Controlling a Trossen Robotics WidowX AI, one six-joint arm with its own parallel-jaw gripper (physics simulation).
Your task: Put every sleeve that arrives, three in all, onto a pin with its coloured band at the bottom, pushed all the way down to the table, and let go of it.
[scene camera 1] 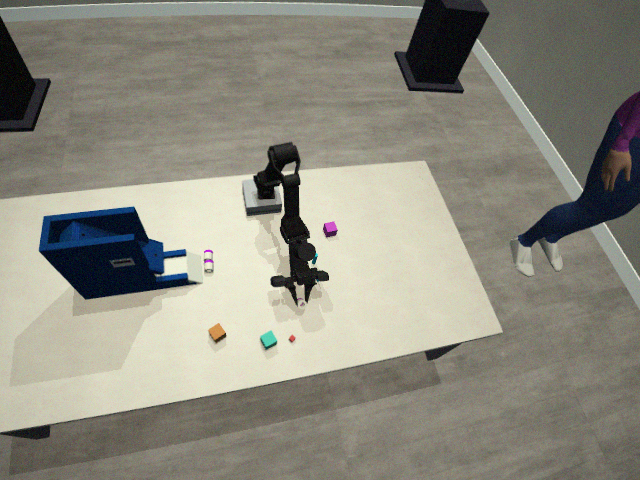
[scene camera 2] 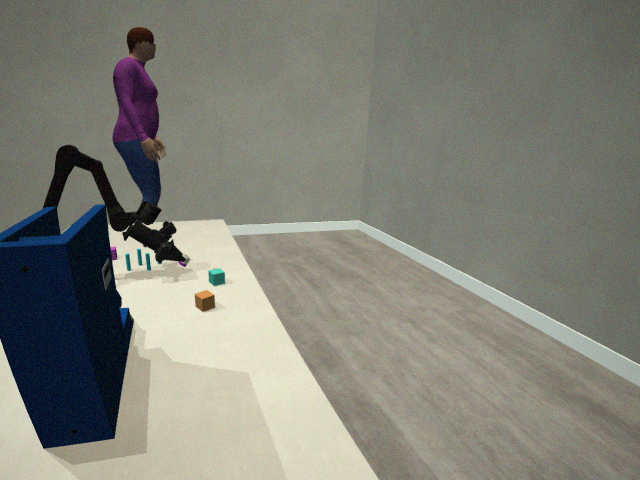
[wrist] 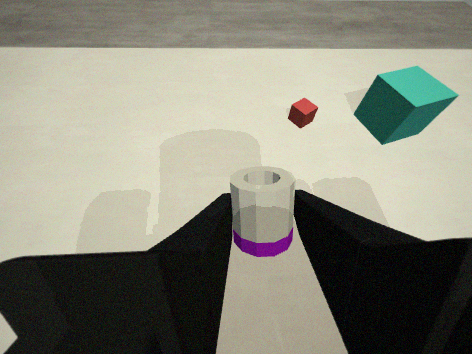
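My gripper [scene camera 1: 301,300] [scene camera 2: 185,259] [wrist: 261,200] is shut on a white sleeve [scene camera 1: 301,303] [wrist: 262,207] with a purple band. It holds the sleeve above the table, tilted, with the banded end on the lower side in scene camera 2. Teal pins stand upright to the left of the gripper in scene camera 2, among them one pin [scene camera 2: 127,261], another pin [scene camera 2: 139,256] and a third pin [scene camera 2: 148,261], all bare. In scene camera 1 the arm hides most of them; one pin [scene camera 1: 314,257] shows beside it. Two more sleeves, one [scene camera 1: 208,255] and another [scene camera 1: 208,266], are in a line by the dispenser's mouth.
A blue dispenser [scene camera 1: 103,266] [scene camera 2: 36,330] stands on the table [scene camera 1: 387,289]. An orange cube [scene camera 1: 217,332] [scene camera 2: 204,300], a teal cube [scene camera 1: 268,339] [scene camera 2: 216,276] [wrist: 400,107] and a small red cube [scene camera 1: 292,338] [wrist: 302,113] lie beyond the gripper. A magenta cube [scene camera 1: 330,228] lies beside the arm. A person [scene camera 2: 136,103] stands past the table.
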